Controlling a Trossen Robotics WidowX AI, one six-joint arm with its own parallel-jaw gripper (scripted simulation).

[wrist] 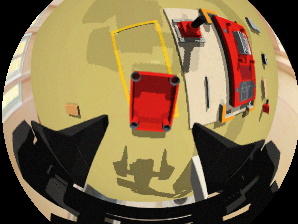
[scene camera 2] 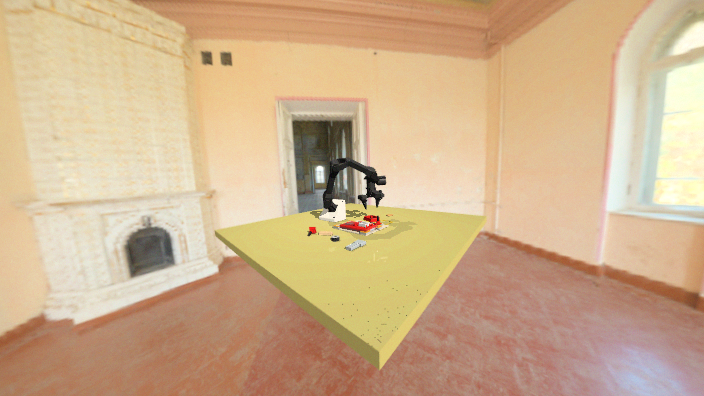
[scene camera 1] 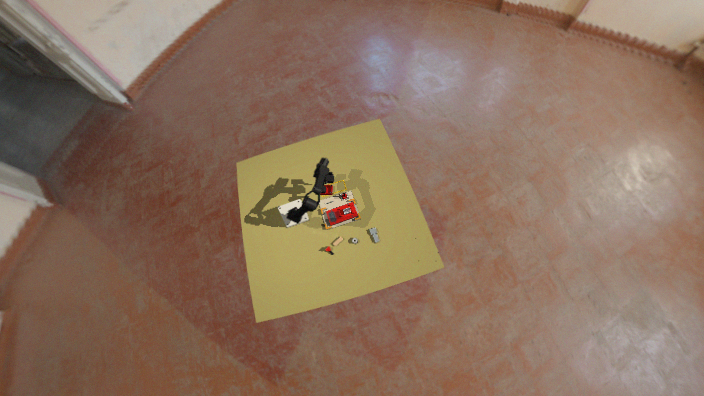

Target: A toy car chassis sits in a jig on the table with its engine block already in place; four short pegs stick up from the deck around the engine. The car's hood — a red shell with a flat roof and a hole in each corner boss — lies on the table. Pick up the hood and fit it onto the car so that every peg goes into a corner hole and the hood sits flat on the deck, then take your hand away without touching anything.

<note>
My gripper (wrist: pixel 151 123) is open and holds nothing. Further things: a red hood (wrist: pixel 153 95).
</note>
